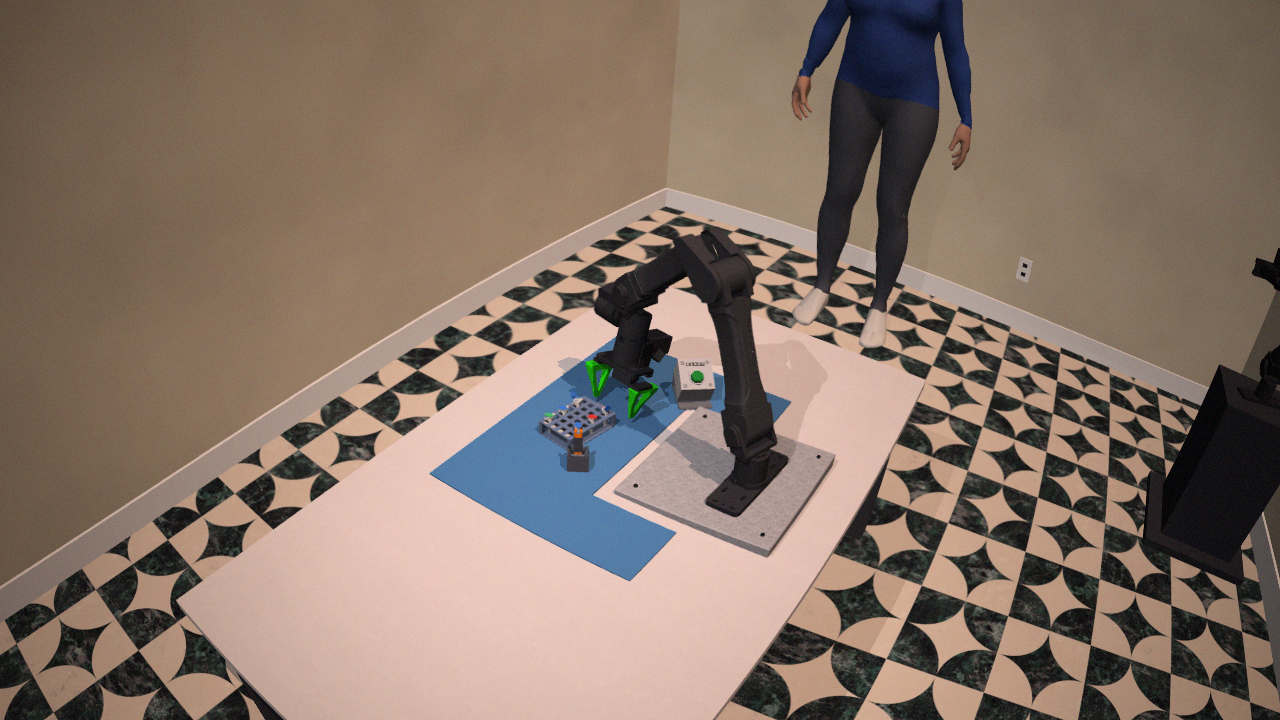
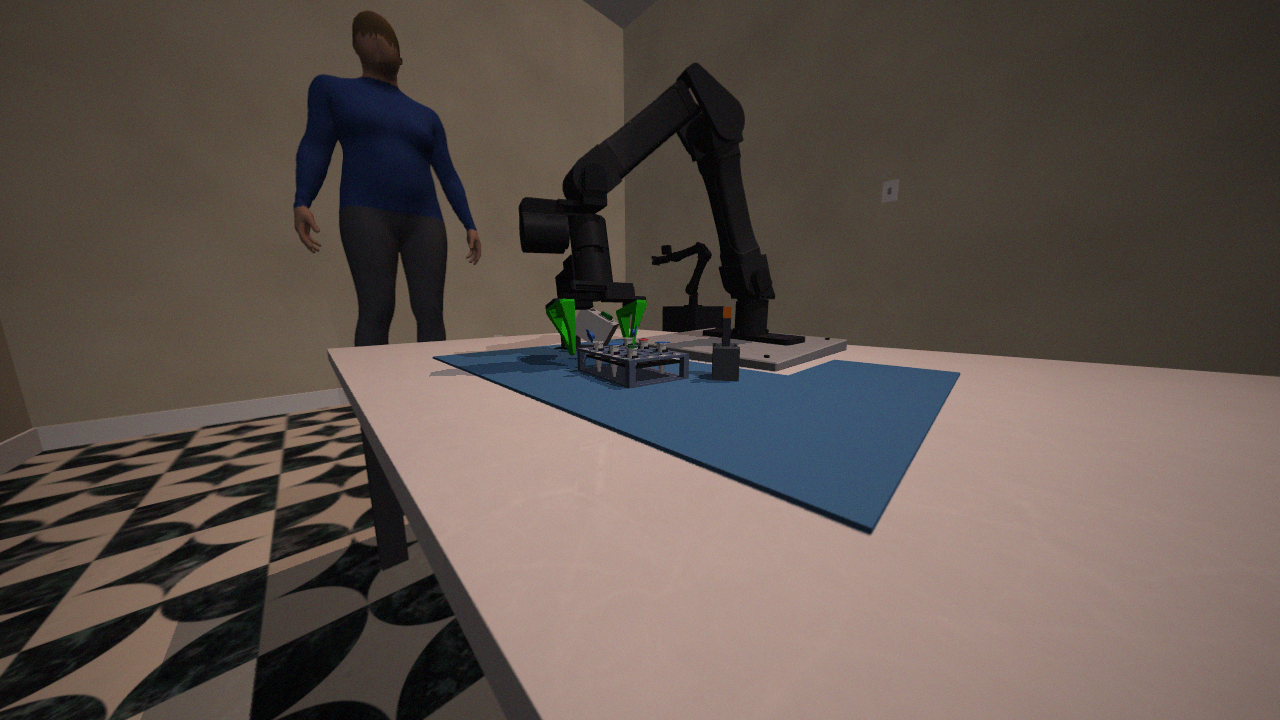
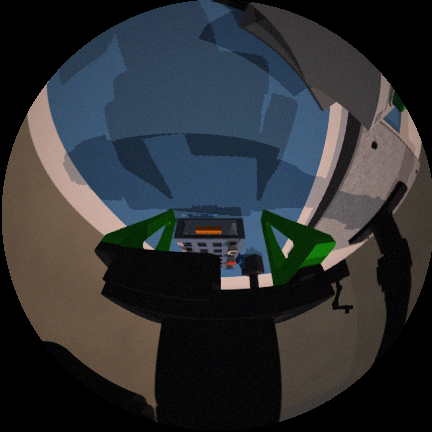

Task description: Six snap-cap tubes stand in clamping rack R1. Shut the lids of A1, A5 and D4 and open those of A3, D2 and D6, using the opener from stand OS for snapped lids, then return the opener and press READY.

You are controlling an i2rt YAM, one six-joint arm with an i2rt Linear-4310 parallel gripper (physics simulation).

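Seen in the pictures: gripper, between the fingertips: (image 1: pixel 613 407) (image 3: pixel 217 214); arm's base, origin of its link: (image 1: pixel 748 482) (image 2: pixel 749 338) (image 3: pixel 378 216).
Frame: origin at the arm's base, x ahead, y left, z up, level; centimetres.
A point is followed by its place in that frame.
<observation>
The grey clamping rack (image 1: pixel 556 436) {x 37.1, y 9.9, z -1.7 cm} (image 2: pixel 631 372) {x 40.3, y 11.3, z -0.2 cm} (image 3: pixel 240 229) {x 31.3, y -0.8, z -0.1 cm} stands on the blue mat, with small tubes whose lids are blue, red and green. A red lid (image 1: pixel 591 416) {x 32.8, y 4.6, z 2.3 cm} (image 3: pixel 231 263) {x 32.7, y 4.6, z 2.4 cm} shows near its right side. A blue lid (image 2: pixel 590 335) {x 39.7, y 2.3, z 3.1 cm} stands tilted up. Slot labels and most lid states are too small to tell. The opener (image 1: pixel 578 438) {x 27.9, y 14.7, z 5.1 cm} (image 2: pixel 726 324) {x 28.9, y 14.9, z 4.6 cm} with an orange top stands upright in its dark stand (image 1: pixel 580 461) {x 26.9, y 15.3, z 0.7 cm} (image 2: pixel 725 362) {x 29.8, y 15.6, z 0.3 cm} (image 3: pixel 252 264) {x 28.3, y 12.7, z 0.4 cm}. My gripper (image 1: pixel 615 406) {x 33.7, y -3.7, z -0.3 cm} (image 2: pixel 599 345) {x 33.7, y -3.7, z -0.3 cm} (image 3: pixel 217 214) {x 33.7, y -3.7, z -0.3 cm} is open and empty, above the mat beside the rack's far end.
The box (image 1: pixel 693 392) {x 22.9, y -16.1, z 1.8 cm} (image 2: pixel 597 323) {x 26.6, y -15.9, z 3.4 cm} (image 3: pixel 330 55) with the green READY button (image 1: pixel 697 377) {x 23.0, y -17.1, z 4.9 cm} (image 3: pixel 398 101) stands on the far side of the gripper. The arm's grey base plate (image 1: pixel 662 479) {x 13.4, y 8.5, z -0.6 cm} (image 2: pixel 776 360) {x 17.2, y 15.2, z -0.9 cm} (image 3: pixel 360 165) {x 18.6, y -9.9, z -0.2 cm} adjoins the blue mat (image 1: pixel 501 465) {x 39.1, y 24.0, z -1.9 cm} (image 2: pixel 805 429) {x 38.6, y 29.0, z -1.9 cm} (image 3: pixel 200 170) {x 34.8, y -8.1, z -1.9 cm}. A person stands beyond the table.
</observation>
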